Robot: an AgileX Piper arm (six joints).
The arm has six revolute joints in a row. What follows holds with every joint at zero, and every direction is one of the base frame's. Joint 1 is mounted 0.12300 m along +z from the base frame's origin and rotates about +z. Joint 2 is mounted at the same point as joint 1 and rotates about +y. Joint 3 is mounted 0.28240 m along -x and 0.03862 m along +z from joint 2 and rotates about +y. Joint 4 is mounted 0.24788 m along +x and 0.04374 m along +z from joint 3 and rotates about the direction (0.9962, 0, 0.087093). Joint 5 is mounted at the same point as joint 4 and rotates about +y. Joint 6 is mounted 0.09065 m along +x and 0.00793 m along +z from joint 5 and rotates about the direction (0.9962, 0, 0.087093). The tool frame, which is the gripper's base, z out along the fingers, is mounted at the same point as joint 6; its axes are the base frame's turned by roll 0.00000, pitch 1.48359 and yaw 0.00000 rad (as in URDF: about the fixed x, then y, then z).
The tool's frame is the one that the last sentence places.
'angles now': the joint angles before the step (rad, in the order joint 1, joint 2, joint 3, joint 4, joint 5, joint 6). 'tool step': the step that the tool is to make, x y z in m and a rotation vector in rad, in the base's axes. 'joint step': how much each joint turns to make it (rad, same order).
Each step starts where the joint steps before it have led.
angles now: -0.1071, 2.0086, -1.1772, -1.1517, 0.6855, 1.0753
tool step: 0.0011, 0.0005, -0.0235, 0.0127, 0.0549, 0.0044
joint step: 0.0000, 0.0597, -0.0002, 0.0017, -0.0086, 0.0001
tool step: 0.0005, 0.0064, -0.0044, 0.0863, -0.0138, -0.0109
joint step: 0.0020, 0.0007, 0.0000, 0.0956, -0.0505, -0.0323
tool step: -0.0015, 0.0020, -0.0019, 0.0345, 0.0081, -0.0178
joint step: -0.0001, -0.0001, 0.0003, 0.0581, -0.0041, -0.0273
